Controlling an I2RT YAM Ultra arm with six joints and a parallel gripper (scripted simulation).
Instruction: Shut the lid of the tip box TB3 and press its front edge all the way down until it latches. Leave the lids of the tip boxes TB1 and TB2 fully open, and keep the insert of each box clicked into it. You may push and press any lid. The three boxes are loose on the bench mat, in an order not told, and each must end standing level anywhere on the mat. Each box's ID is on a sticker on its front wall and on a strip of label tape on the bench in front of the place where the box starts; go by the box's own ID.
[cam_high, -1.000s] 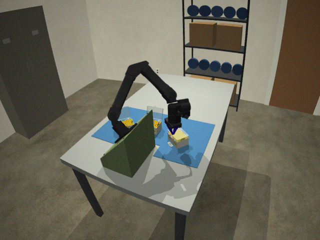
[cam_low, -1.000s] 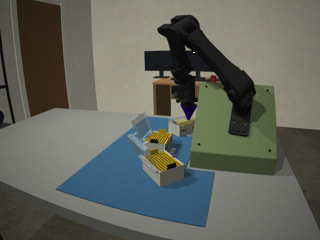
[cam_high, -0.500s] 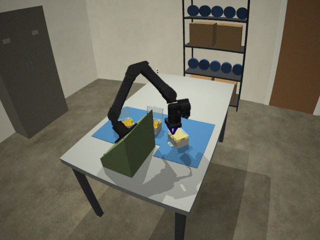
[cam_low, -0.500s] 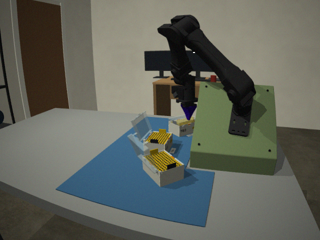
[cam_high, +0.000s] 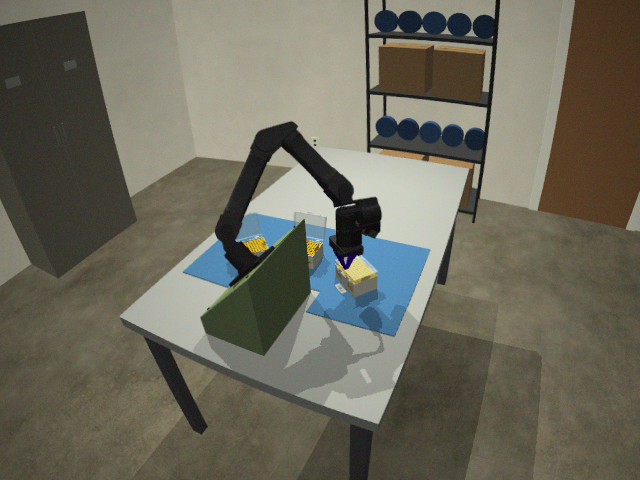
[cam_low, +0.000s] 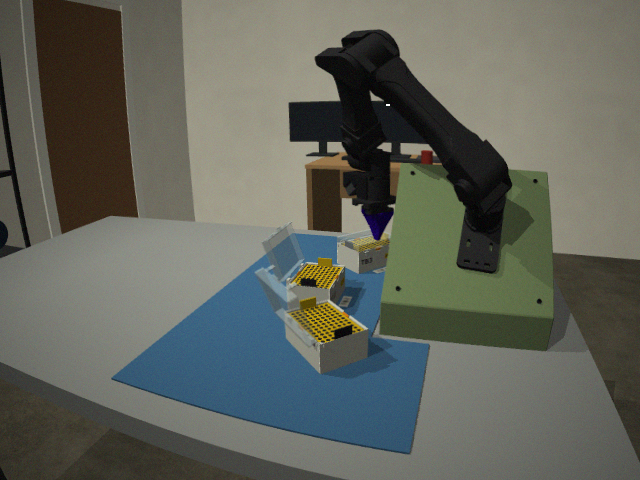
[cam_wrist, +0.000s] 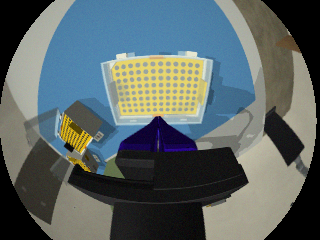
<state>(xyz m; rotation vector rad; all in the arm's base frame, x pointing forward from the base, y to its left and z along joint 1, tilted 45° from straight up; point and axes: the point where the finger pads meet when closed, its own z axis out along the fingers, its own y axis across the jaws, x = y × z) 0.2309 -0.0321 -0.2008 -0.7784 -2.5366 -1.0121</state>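
Right now my hand is 4 cm above the tip box, 3 cm short of it and 2 cm to the left of it. Round my hand: lid 21 cm to the left, 13 cm ahead, 2 cm above.
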